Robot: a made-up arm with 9 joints. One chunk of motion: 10 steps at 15 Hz.
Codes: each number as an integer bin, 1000 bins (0 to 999) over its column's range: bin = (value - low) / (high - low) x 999, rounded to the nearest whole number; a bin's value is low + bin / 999 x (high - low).
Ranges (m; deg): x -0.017..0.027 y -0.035..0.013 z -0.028..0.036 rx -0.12..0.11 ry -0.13..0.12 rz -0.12..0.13
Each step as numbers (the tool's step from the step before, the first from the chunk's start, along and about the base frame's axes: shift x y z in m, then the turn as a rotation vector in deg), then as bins.
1 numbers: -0.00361 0.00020 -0.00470 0.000 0.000 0.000
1 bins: 304 733 364 521 519 480
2 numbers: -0.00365 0.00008 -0.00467 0.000 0.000 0.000
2 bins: 303 730 364 521 519 480
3 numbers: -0.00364 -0.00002 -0.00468 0.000 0.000 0.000
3 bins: 303 728 364 521 519 480
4 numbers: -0.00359 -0.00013 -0.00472 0.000 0.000 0.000
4 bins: 304 726 363 521 519 480
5 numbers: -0.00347 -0.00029 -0.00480 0.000 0.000 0.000
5 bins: 307 722 362 521 519 480
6 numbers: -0.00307 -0.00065 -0.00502 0.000 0.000 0.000
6 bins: 316 715 359 521 519 480
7 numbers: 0.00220 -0.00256 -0.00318 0.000 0.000 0.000
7 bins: 436 675 387 521 519 480
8 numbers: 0.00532 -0.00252 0.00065 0.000 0.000 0.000
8 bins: 507 676 447 521 519 480
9 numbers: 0.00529 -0.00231 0.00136 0.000 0.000 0.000
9 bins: 506 680 458 521 519 480
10 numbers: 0.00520 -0.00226 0.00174 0.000 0.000 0.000
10 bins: 504 681 464 521 519 480
